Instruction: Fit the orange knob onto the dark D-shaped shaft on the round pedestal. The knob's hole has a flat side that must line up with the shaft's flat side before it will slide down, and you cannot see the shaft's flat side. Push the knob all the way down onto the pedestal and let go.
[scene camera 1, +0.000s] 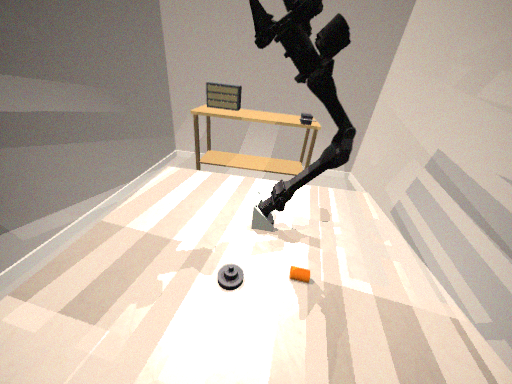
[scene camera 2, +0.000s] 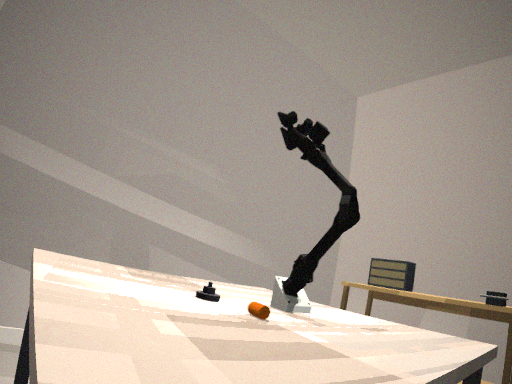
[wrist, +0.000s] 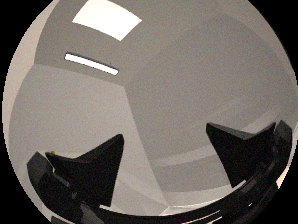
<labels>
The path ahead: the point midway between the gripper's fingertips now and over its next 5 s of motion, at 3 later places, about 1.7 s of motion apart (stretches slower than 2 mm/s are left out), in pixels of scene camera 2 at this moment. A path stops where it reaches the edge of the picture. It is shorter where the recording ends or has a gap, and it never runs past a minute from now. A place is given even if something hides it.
My gripper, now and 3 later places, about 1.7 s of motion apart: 279, 120; 257, 297; 255, 310; 262, 303
</labels>
